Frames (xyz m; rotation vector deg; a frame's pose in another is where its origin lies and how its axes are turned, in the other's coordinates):
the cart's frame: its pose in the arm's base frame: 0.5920 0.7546 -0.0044 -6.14 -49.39 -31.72
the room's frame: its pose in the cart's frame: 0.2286 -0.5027 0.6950 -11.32 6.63 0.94
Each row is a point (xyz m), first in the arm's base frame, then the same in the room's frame.
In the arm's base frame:
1: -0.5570 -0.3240 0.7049
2: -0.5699 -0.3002 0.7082
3: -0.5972 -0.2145 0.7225
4: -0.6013 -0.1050 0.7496
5: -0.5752 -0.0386 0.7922
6: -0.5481 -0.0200 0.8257
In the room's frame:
1: 0.1211 -0.9371 0.0643
2: 0.1050 -0.9263 0.0834
3: 0.0598 -0.8756 0.1441
4: 0.0263 -0.7923 0.2125
5: 0.0405 -0.7248 0.2588
6: 0.0707 -0.6942 0.2777

